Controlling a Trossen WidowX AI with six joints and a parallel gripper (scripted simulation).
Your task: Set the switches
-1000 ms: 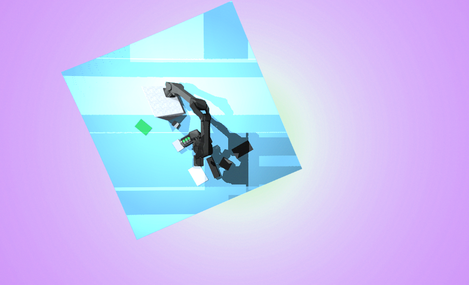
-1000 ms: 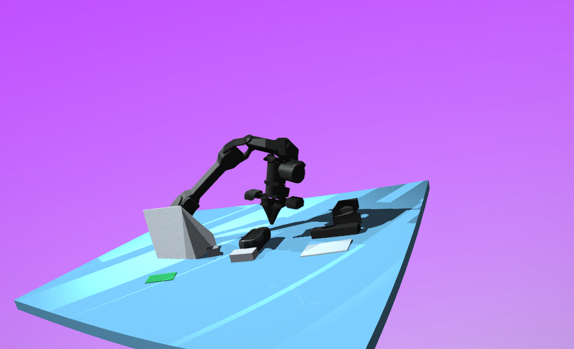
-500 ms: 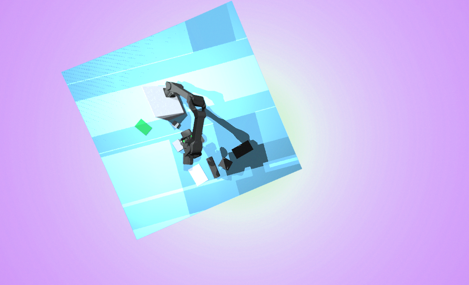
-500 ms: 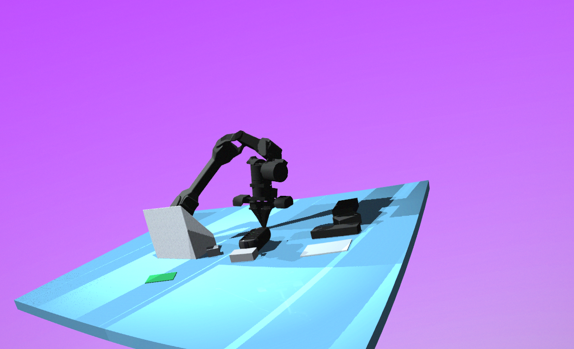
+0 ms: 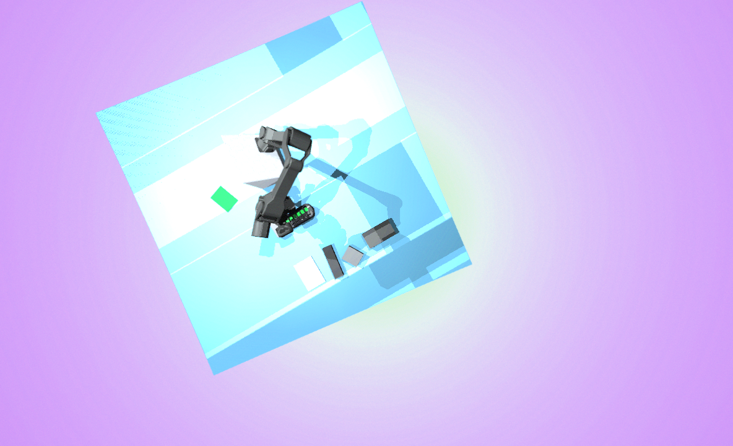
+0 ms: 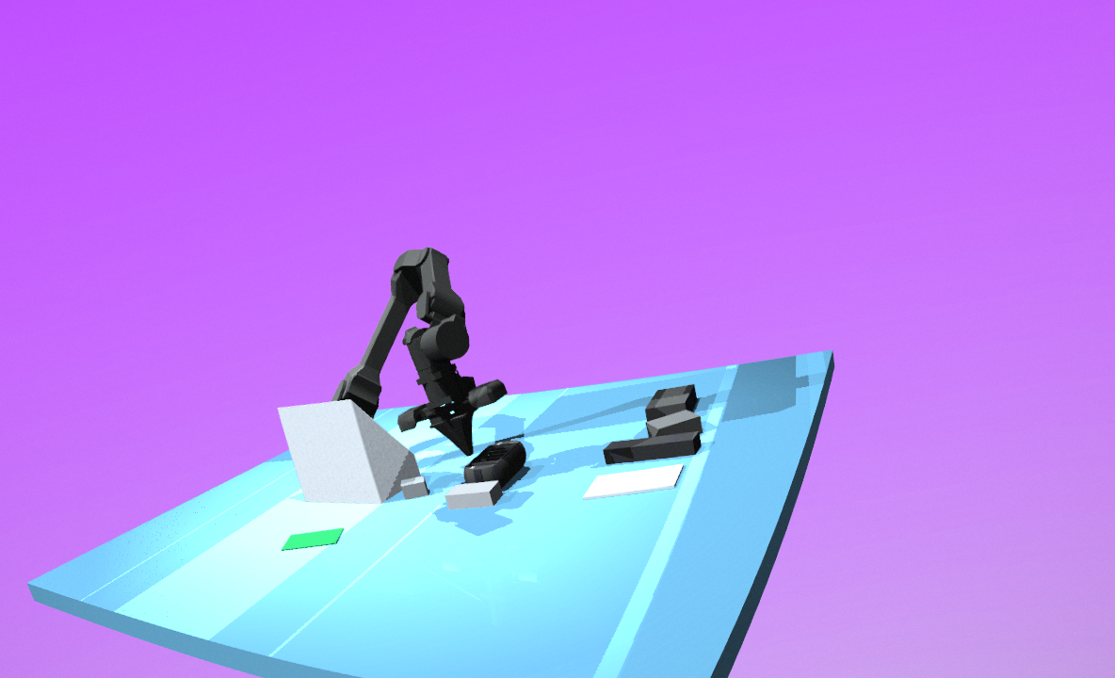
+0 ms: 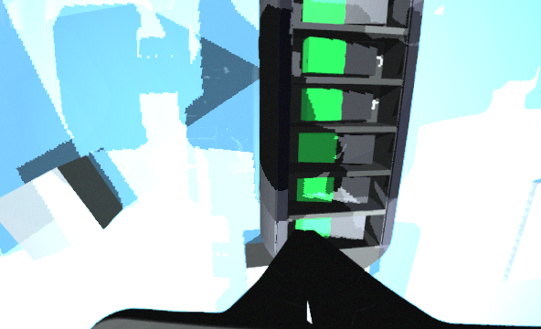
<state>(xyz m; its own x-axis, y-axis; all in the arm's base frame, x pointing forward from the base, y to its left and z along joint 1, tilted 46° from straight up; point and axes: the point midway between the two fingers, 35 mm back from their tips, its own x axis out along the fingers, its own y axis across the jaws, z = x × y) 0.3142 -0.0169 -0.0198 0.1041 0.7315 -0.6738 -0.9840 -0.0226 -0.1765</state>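
My gripper tip is 3 cm short of the light grey block, 6 cm to the left of it and 5 cm above it. Round my gripper tip: white-grey cube (12 cm behind, 3 cm to the right, 5 cm below); dark bar (26 cm ahead, 12 cm to the left, 5 cm below); white plate (28 cm ahead, 6 cm below).
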